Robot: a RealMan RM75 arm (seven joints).
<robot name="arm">
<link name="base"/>
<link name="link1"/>
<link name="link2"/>
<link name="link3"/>
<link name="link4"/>
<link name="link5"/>
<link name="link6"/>
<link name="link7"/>
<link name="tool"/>
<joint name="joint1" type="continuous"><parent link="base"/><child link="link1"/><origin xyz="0.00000 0.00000 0.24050" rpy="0.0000 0.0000 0.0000"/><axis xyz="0 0 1"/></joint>
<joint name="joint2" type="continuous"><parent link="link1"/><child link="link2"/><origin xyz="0.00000 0.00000 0.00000" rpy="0.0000 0.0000 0.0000"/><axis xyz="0 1 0"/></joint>
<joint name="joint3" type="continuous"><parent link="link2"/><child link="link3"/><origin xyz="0.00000 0.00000 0.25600" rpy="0.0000 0.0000 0.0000"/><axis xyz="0 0 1"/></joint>
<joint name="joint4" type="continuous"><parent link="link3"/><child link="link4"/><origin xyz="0.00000 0.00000 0.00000" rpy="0.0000 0.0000 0.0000"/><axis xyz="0 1 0"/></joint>
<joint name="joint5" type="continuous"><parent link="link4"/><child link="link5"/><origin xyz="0.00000 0.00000 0.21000" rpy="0.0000 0.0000 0.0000"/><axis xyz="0 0 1"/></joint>
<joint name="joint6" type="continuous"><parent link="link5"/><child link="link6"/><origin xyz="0.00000 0.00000 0.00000" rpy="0.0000 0.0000 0.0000"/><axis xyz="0 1 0"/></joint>
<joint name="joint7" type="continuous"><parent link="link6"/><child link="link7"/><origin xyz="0.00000 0.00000 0.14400" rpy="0.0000 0.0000 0.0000"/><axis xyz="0 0 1"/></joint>
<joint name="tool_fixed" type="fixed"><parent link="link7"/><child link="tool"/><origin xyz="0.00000 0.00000 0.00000" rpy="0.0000 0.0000 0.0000"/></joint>
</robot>
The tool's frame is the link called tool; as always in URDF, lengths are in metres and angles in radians. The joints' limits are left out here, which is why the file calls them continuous.
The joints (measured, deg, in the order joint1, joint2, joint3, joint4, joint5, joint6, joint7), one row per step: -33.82 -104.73 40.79 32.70 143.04 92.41 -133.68; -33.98 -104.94 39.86 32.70 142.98 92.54 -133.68; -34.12 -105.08 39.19 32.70 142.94 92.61 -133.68; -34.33 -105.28 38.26 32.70 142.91 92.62 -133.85; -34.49 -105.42 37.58 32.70 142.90 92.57 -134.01; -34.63 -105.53 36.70 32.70 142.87 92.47 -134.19; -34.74 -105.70 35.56 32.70 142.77 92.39 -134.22; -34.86 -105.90 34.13 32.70 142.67 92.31 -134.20; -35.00 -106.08 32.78 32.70 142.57 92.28 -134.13; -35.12 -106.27 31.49 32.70 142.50 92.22 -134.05; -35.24 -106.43 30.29 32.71 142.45 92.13 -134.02; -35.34 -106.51 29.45 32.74 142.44 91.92 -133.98; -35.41 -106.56 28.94 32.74 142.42 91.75 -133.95; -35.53 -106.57 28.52 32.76 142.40 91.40 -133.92; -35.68 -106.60 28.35 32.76 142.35 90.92 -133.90
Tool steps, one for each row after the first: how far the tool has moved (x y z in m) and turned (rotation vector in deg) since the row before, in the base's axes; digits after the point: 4 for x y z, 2 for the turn. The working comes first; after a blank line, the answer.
Tool pose at each row, in the base's axes (x y z in m, rotation vector in deg; the steps are taken from these numbers as rounded here): -0.3424 0.3188 0.0712 -132.34 -109.41 3.60; -0.3405 0.3200 0.0706 -132.28 -109.64 2.15; -0.3391 0.3211 0.0703 -132.24 -109.76 1.11; -0.3372 0.3228 0.0699 -131.95 -110.04 -0.33; -0.3359 0.3241 0.0696 -131.66 -110.24 -1.36; -0.3348 0.3257 0.0699 -131.16 -110.47 -2.69; -0.3336 0.3273 0.0701 -130.69 -110.65 -4.48; -0.3322 0.3290 0.0705 -130.13 -110.84 -6.66; -0.3308 0.3308 0.0709 -129.67 -110.94 -8.71; -0.3295 0.3323 0.0711 -129.20 -111.02 -10.62; -0.3285 0.3338 0.0716 -128.67 -111.09 -12.38; -0.3280 0.3353 0.0723 -128.18 -110.97 -13.55; -0.3277 0.3363 0.0727 -127.86 -110.87 -14.28; -0.3275 0.3380 0.0735 -127.46 -110.56 -14.88; -0.3272 0.3399 0.0738 -127.15 -110.14 -15.20

0.0019 0.0012 -0.0006 0.56 -0.80 0.08; 0.0014 0.0011 -0.0003 0.42 -0.56 0.03; 0.0019 0.0017 -0.0004 0.66 -0.72 0.20; 0.0013 0.0013 -0.0003 0.52 -0.48 0.18; 0.0011 0.0016 0.0003 0.75 -0.56 0.27; 0.0012 0.0016 0.0002 0.94 -0.80 0.21; 0.0014 0.0017 0.0004 1.13 -0.98 0.23; 0.0014 0.0018 0.0004 1.05 -0.94 0.15; 0.0013 0.0015 0.0002 0.99 -0.87 0.15; 0.0010 0.0015 0.0005 0.96 -0.77 0.18; 0.0005 0.0015 0.0007 0.80 -0.39 0.11; 0.0003 0.0010 0.0004 0.52 -0.23 0.07; 0.0002 0.0017 0.0008 0.62 -0.03 0.02; 0.0003 0.0019 0.0003 0.52 0.14 -0.06
